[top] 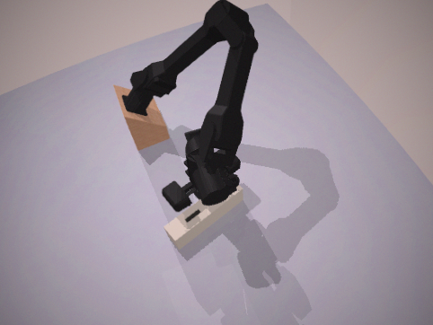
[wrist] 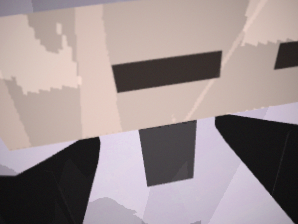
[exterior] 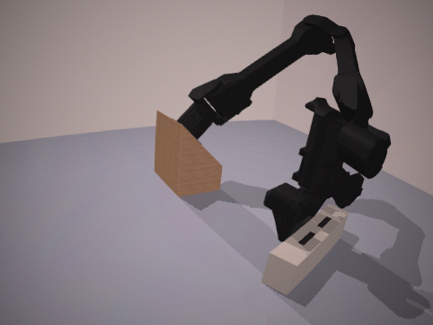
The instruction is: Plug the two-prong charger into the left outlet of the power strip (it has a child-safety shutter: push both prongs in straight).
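Right now the two-prong charger is 20 mm ahead of my gripper tip and 10 mm above it.
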